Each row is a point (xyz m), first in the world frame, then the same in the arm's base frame.
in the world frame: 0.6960 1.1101 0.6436
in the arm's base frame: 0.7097 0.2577 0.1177
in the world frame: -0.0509 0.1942 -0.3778
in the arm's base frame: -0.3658 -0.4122 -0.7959
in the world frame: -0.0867 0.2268 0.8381
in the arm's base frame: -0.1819 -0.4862 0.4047
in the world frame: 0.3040 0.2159 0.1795
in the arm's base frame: 0.0784 -0.5056 -0.3153
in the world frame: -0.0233 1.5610 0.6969
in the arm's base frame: 0.1109 0.8226 0.3319
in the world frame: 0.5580 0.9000 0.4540
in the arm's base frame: 0.5030 0.0940 -0.0543
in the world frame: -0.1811 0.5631 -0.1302
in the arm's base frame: -0.3775 -0.0505 -0.5071
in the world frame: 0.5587 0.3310 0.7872
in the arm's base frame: 0.4525 -0.4944 0.2391
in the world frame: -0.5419 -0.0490 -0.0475
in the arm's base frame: -0.8290 -0.5935 -0.3935
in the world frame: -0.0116 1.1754 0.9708
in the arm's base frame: 0.0959 0.4175 0.5758
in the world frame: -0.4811 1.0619 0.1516
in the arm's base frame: -0.5222 0.4656 -0.1453
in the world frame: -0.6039 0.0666 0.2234
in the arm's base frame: -0.8194 -0.4942 -0.1096
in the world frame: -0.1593 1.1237 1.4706
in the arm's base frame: 0.0306 0.3470 1.0906
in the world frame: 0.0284 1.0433 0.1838
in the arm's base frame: -0.0281 0.3536 -0.2109
